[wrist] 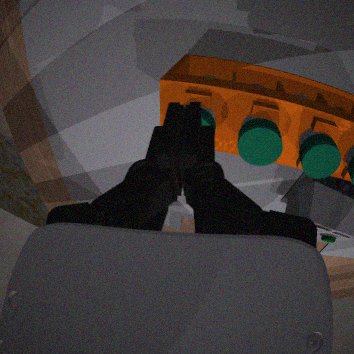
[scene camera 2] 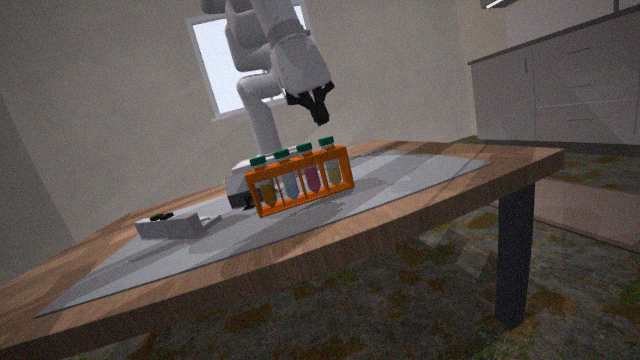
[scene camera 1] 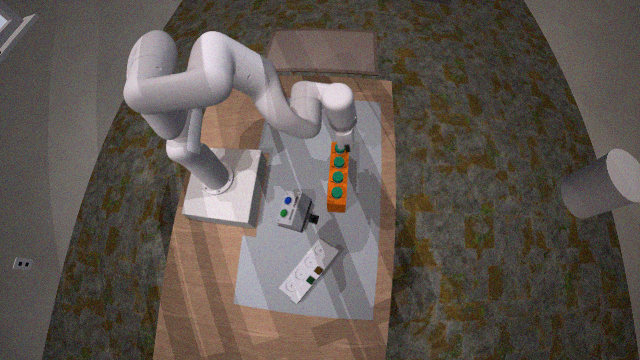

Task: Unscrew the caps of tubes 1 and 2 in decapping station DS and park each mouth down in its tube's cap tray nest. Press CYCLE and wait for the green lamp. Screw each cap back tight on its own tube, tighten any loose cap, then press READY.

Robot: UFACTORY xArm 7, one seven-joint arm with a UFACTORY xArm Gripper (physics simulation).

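Places are measured from the arm's base along level axes (x ahead, y left, z up), in millimetres.
Where they show: gripper, between the fingertips: (wrist: 186, 123) (scene camera 2: 324, 123); arm's base, origin of its link: (scene camera 2: 271, 154) (scene camera 1: 217, 178).
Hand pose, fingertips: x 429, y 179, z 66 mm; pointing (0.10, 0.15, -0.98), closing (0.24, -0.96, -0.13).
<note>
Things, the pixels of their top centre, and the offset from my fingertips. "*": a spot on its surface instead. Level surfaces: height alone.
- orange rack, centre of its top: (wrist: 289, 141) (scene camera 2: 294, 155) (scene camera 1: 338, 170) 18 mm back, 78 mm right, 50 mm down
- neighbouring green cap, centre of its top: (wrist: 259, 147) (scene camera 2: 303, 144) (scene camera 1: 339, 161) 21 mm back, 52 mm right, 32 mm down
- white cap tray, centre of its top: (scene camera 2: 171, 210) (scene camera 1: 307, 270) 50 mm back, 406 mm right, 100 mm down
- grey box, centre of its top: (wrist: 329, 237) (scene camera 2: 246, 170) (scene camera 1: 291, 207) 141 mm back, 222 mm right, 69 mm down
- blue button, centre of its top: (scene camera 1: 287, 199) 161 mm back, 198 mm right, 78 mm down
- green button, centre of its top: (scene camera 1: 283, 212) 165 mm back, 242 mm right, 78 mm down
- black part, a spot on its surface: (scene camera 1: 313, 219) * 73 mm back, 230 mm right, 143 mm down
- grey mat, height of its surface: 153 mm down
An orange rack (scene camera 1: 337, 206) (scene camera 2: 306, 162) (wrist: 170, 95) holds several upright tubes with green caps. My gripper (scene camera 2: 321, 122) (wrist: 186, 123) is shut and empty, above the rack's end tube, whose green cap (scene camera 1: 340, 148) (scene camera 2: 326, 140) (wrist: 207, 119) is partly hidden by the fingers in the wrist view. There is a gap between fingertips and cap in scene camera 2. The neighbouring green cap (scene camera 1: 339, 162) (scene camera 2: 304, 148) (wrist: 260, 142) sits on the tube with pink liquid. A white cap tray (scene camera 1: 300, 274) (scene camera 2: 170, 228) has ring-marked nests, and a dark green square and a brown square. I cannot read the tube numbers.
A grey box (scene camera 1: 301, 220) (scene camera 2: 235, 182) with a blue button (scene camera 1: 288, 200) and a green button (scene camera 1: 284, 213) stands between the rack and the white arm base (scene camera 1: 235, 210). A black part (scene camera 1: 313, 219) juts from its side. All stand on a grey mat (scene camera 1: 260, 290).
</note>
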